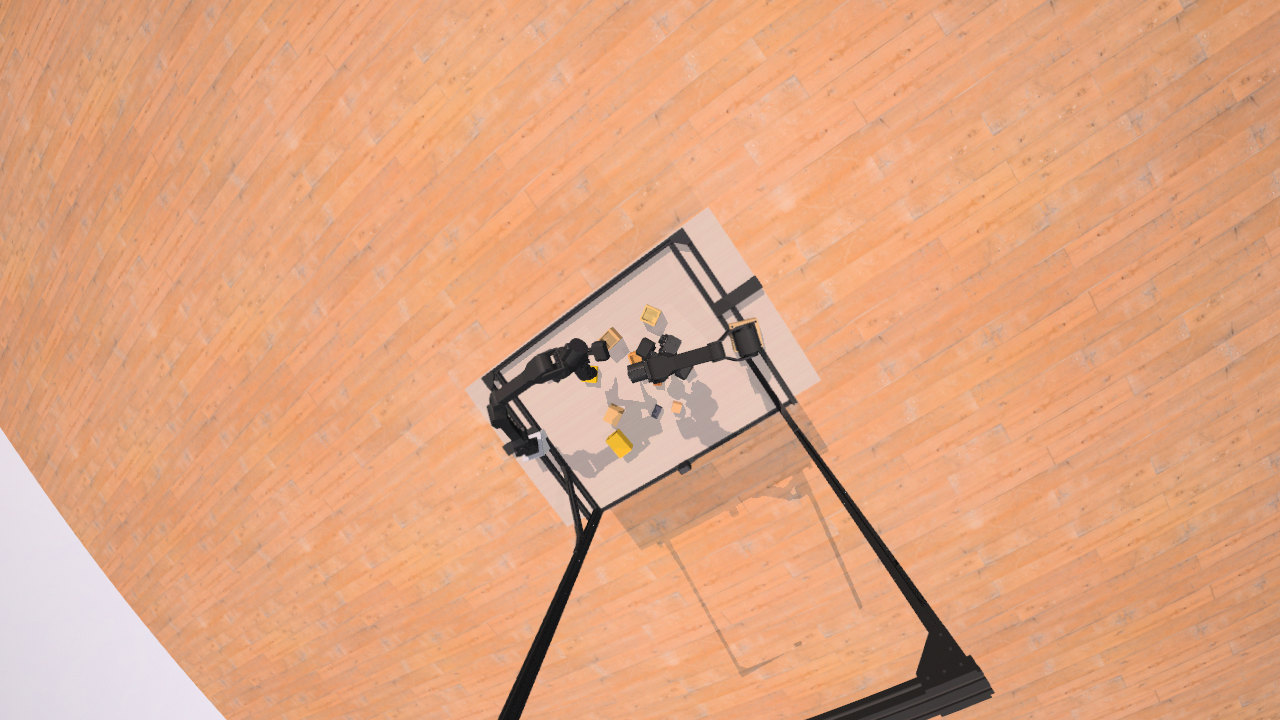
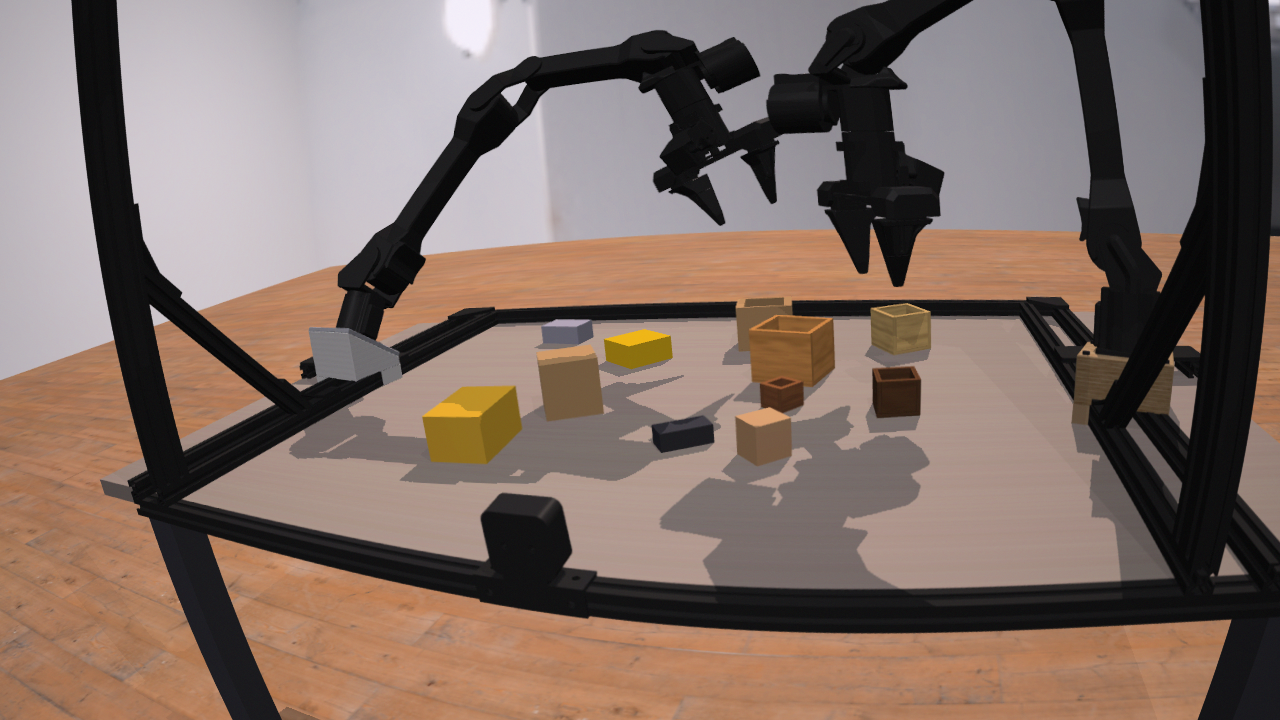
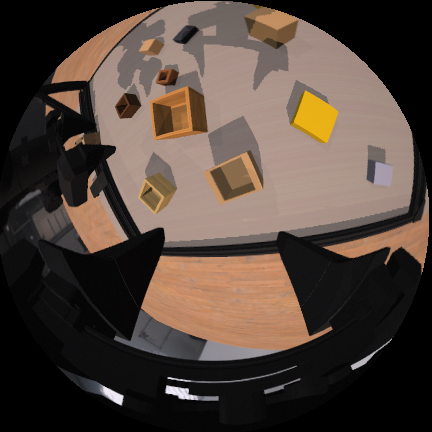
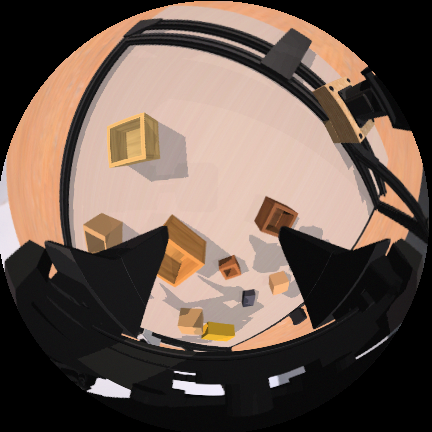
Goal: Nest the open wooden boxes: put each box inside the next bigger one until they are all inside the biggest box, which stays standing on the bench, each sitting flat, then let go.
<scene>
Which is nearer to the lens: the pale open box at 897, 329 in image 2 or the grey block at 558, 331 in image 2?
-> The pale open box.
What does the black block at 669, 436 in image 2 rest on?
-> The table.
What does the biggest box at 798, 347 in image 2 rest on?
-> The table.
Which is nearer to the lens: the biggest box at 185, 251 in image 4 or the pale open box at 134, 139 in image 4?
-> The biggest box.
</scene>
